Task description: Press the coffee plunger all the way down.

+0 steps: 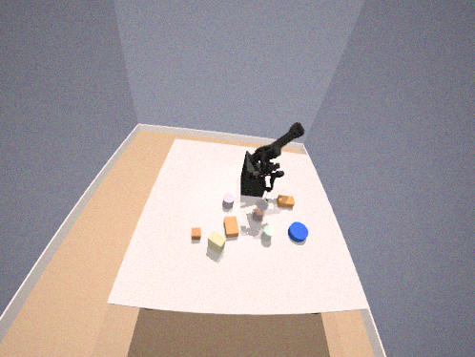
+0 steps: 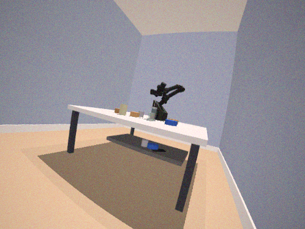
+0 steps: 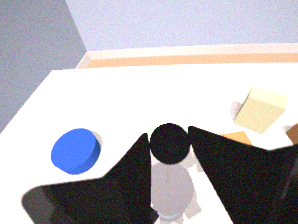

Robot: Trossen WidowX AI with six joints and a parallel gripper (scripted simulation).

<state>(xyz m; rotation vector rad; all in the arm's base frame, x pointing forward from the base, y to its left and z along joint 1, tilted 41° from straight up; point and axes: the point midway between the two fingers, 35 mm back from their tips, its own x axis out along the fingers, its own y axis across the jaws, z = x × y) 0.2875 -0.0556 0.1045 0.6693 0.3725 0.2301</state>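
Now: gripper tip 20 mm past the coffee press, 10 mm to the right of it and 140 mm above it. Also, from my gripper tip: pale green cylinder: 130 mm ahead, 30 mm to the left, 240 mm below; cream block: 180 mm ahead, 270 mm to the right, 220 mm below.
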